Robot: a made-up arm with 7 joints.
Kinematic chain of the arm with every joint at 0, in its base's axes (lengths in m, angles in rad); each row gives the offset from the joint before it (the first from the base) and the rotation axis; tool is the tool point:
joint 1: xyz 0 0 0.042 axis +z
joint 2: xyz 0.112 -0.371 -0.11 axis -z
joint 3: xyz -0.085 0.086 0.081 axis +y
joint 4: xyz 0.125 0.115 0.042 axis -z
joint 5: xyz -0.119 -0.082 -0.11 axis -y
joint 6: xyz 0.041 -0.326 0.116 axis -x
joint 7: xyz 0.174 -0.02 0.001 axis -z
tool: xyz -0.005 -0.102 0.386
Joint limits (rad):
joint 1: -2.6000..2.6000
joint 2: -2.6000..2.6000
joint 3: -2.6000..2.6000
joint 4: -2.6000..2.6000
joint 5: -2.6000..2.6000
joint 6: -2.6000..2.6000
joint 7: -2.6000..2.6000
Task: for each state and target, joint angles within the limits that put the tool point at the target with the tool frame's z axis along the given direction. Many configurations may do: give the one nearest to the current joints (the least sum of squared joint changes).
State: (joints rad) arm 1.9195 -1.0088 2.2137 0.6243 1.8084 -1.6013 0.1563
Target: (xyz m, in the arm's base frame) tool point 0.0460 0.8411 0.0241 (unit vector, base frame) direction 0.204 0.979 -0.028
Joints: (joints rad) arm 2.5662 -0.2575 2.3913 0.4606 1.8174 -1.9792 -0.1807
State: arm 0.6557 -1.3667 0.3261 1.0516 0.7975 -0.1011 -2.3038
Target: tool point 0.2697 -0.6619 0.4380 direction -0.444 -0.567 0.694
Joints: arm 0.7458 -1.1912 -0.2013 0.9729 0.7012 0.1630 -2.5683
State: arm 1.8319 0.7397 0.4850 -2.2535 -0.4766 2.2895 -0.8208
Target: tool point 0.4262 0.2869 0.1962 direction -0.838 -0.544 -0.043
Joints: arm 1.3397 1.4307 0.0835 -2.2819 0.3549 1.6866 -0.6401
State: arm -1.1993 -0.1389 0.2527 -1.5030 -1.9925 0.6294 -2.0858
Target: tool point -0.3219 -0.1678 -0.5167 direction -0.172 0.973 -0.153
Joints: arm -1.1433 -0.2304 0.3411 -1.4356 -2.4656 0.9763 -2.1101
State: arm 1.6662 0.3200 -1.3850 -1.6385 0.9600 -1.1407 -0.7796
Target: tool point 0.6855 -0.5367 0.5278 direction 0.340 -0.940 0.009
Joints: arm 1.0877 0.5532 -0.8331 -1.0827 1.4162 -0.3639 -0.5883
